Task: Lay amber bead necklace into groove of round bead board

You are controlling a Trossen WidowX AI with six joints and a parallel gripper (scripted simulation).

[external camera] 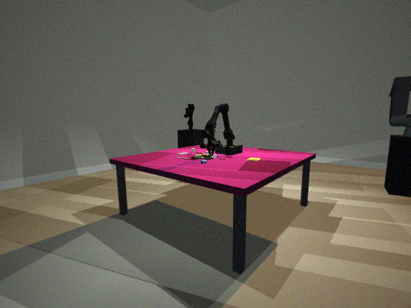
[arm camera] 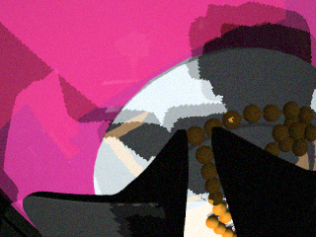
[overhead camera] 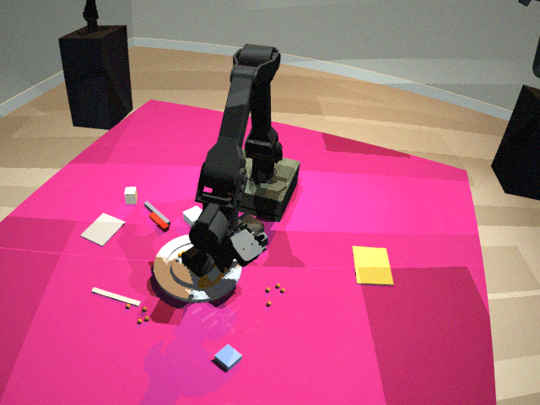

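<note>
Now: gripper tip 7 cm to the left of the round bead board and 1 cm above it. From my gripper tip the other things lie so: white block: 16 cm behind, 12 cm to the right; then blue block: 21 cm ahead, 6 cm to the left, 1 cm below; then white strip: 13 cm ahead, 22 cm to the right, 1 cm below.
</note>
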